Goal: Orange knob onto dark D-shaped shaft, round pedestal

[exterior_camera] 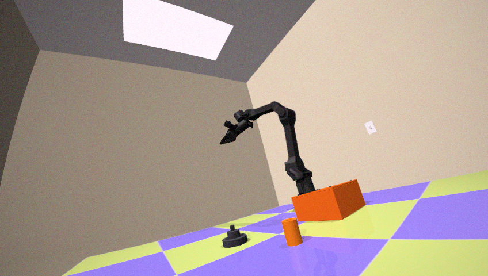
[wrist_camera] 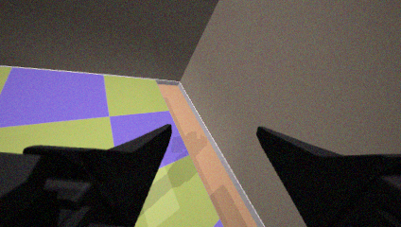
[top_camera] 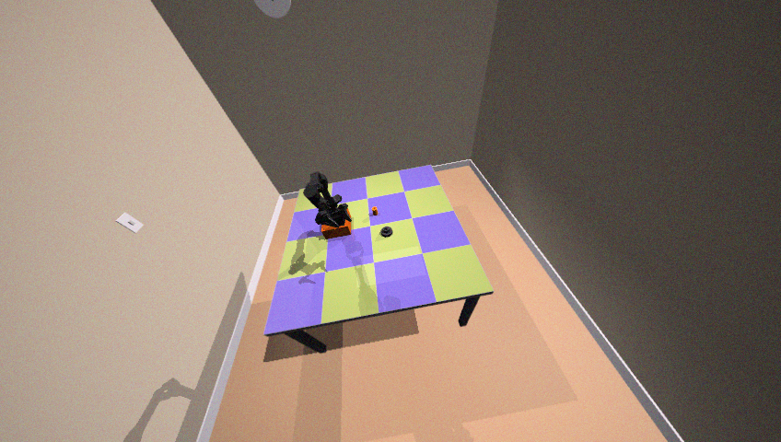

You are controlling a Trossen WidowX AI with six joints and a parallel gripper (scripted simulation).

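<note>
The orange knob lies 4 cm ahead of my gripper tip, 53 cm to the left of it and 45 cm below it. From my gripper tip the other things lie so: pedestal: 13 cm ahead, 32 cm to the left, 45 cm below.
</note>
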